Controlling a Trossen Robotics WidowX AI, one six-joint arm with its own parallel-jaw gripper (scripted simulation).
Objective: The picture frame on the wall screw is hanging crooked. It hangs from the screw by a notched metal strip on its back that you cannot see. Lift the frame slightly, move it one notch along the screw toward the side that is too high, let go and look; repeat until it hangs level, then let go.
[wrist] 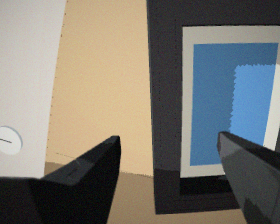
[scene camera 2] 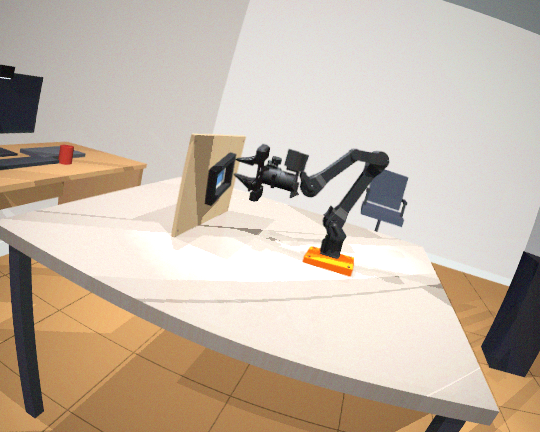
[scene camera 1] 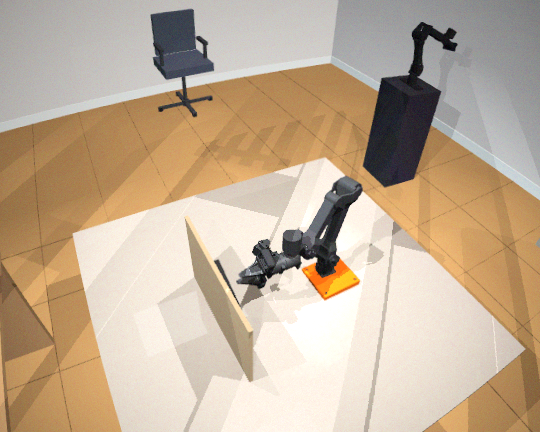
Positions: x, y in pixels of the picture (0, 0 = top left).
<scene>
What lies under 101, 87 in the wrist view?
A wall board.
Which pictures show the gripper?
The wrist view, scene camera 2 and scene camera 1: all of them.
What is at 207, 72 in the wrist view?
A picture frame.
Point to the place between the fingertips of the gripper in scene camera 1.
At 237, 279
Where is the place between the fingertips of the gripper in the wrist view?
At 169, 141
</scene>
